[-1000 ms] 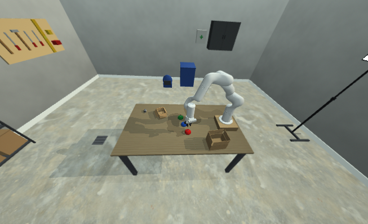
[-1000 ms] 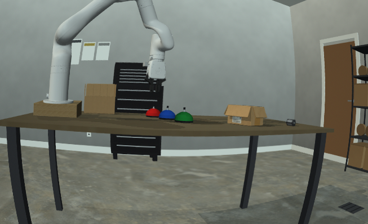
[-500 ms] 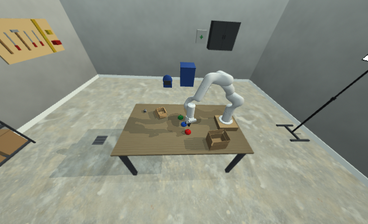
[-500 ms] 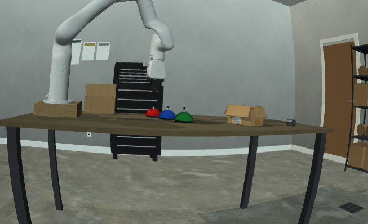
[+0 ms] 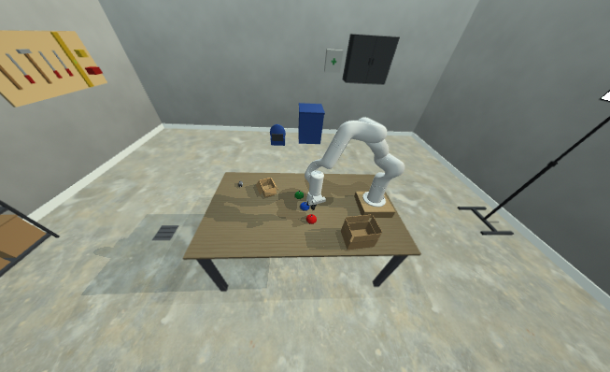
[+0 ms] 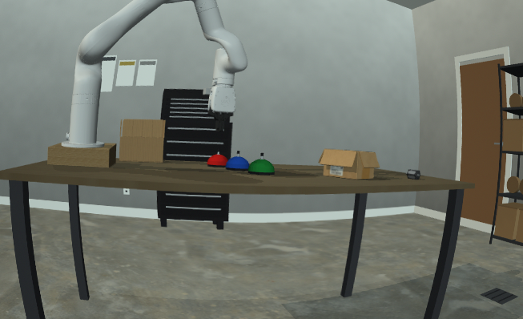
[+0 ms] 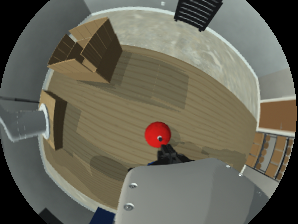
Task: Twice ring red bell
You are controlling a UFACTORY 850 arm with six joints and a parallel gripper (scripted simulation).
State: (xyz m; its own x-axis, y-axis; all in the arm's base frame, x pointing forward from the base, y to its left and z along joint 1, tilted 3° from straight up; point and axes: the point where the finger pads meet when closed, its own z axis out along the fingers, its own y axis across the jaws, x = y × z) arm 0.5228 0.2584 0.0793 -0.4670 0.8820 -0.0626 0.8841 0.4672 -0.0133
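The red bell lies 11 cm below my hand. Round my hand: green bell: 13 cm ahead, 25 cm to the right, 11 cm below; blue bell: 7 cm ahead, 12 cm to the right, 11 cm below; dark object: 70 cm ahead, 29 cm to the right, 14 cm below.
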